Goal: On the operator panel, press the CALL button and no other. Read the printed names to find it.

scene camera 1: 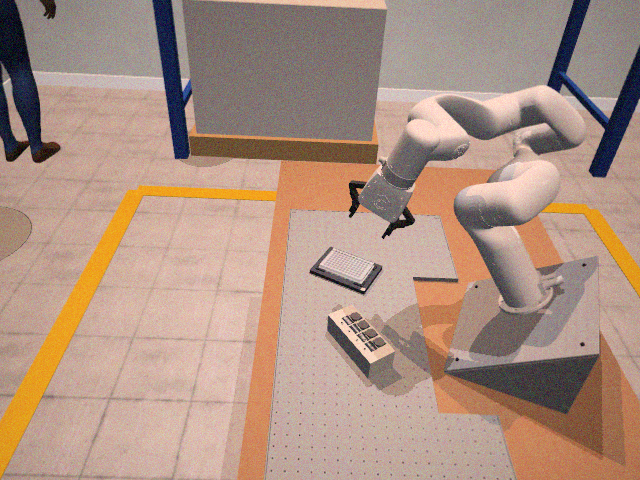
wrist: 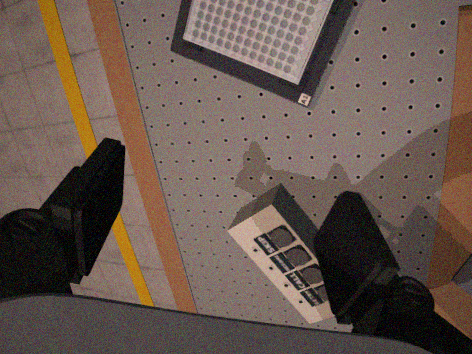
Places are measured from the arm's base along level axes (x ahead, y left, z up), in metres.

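Pixels of known places: gripper, fingertip midpoint: [scene camera 1: 368, 224] [wrist: 229, 195]; arm's base, link origin: [scene camera 1: 525, 297].
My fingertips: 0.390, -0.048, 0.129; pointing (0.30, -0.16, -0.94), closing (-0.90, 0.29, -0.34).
Observation:
For each thing: its top centre in the pictures, then the offset to it from my fingertips, as dx, dy, dz. "pt": a spot on its surface instead. Level surfaces: height alone.
- operator panel, top centre: [wrist: 292, 272] [scene camera 1: 360, 331] -0.009, +0.186, -0.164
- label, surface spot: [wrist: 296, 280] pt -0.014, +0.200, -0.167
- third button, top centre: [wrist: 313, 275] [scene camera 1: 371, 332] -0.032, +0.186, -0.164
- dark tray, top centre: [wrist: 253, 17] [scene camera 1: 346, 266] +0.043, -0.080, -0.202
- white well plate, top centre: [wrist: 250, 17] [scene camera 1: 346, 263] +0.043, -0.080, -0.194
- perforated board, surface height: dz -0.220
The operator panel [scene camera 1: 379, 356] [wrist: 265, 260] is a beige box with a row of several dark round buttons and small dark printed labels beside them. In the wrist view the label [wrist: 296, 280] of the third button [wrist: 311, 274] from the tray end appears to read CALL, seen upside down; the first seems to read SKIP and the second is too blurred to read. My gripper [scene camera 1: 368, 226] [wrist: 229, 195] is open and empty, high above the board, toward the back from the panel. In the wrist view its right finger covers part of the fourth button and label.
A dark tray [scene camera 1: 316, 270] [wrist: 235, 75] with a white well plate [scene camera 1: 347, 264] [wrist: 255, 30] lies behind the panel on the perforated board [scene camera 1: 320, 423] [wrist: 200, 240]. The arm's grey pedestal [scene camera 1: 558, 335] stands to the right. A large grey box [scene camera 1: 284, 72] stands at the back.

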